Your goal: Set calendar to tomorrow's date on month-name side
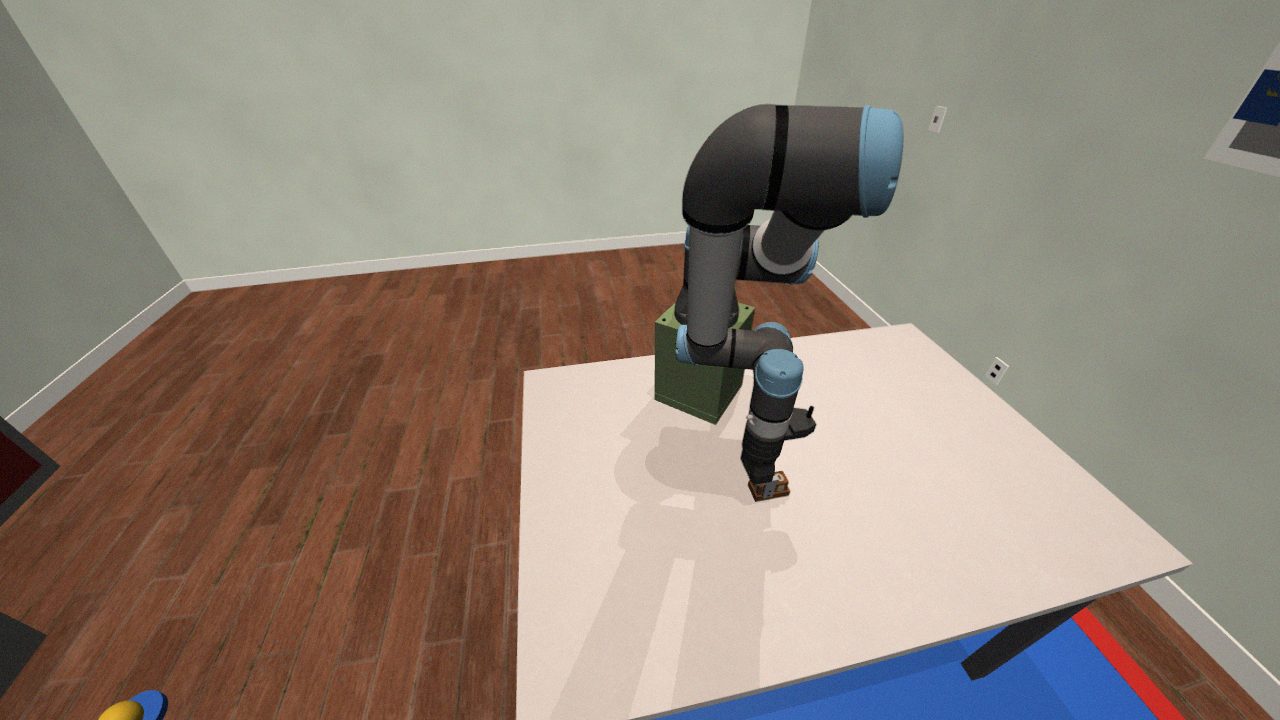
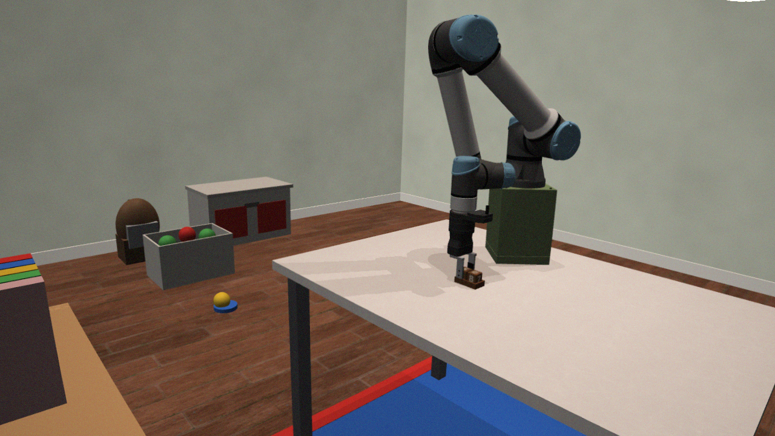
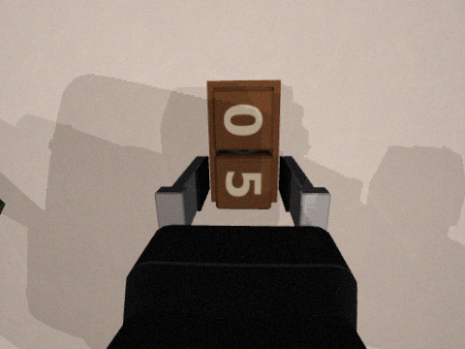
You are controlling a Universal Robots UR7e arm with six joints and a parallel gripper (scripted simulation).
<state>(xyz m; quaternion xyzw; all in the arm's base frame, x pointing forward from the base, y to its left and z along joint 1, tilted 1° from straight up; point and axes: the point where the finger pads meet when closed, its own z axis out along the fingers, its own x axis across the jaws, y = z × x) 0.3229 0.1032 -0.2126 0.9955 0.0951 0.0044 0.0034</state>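
Now: the brown cube 10 mm below my hand.
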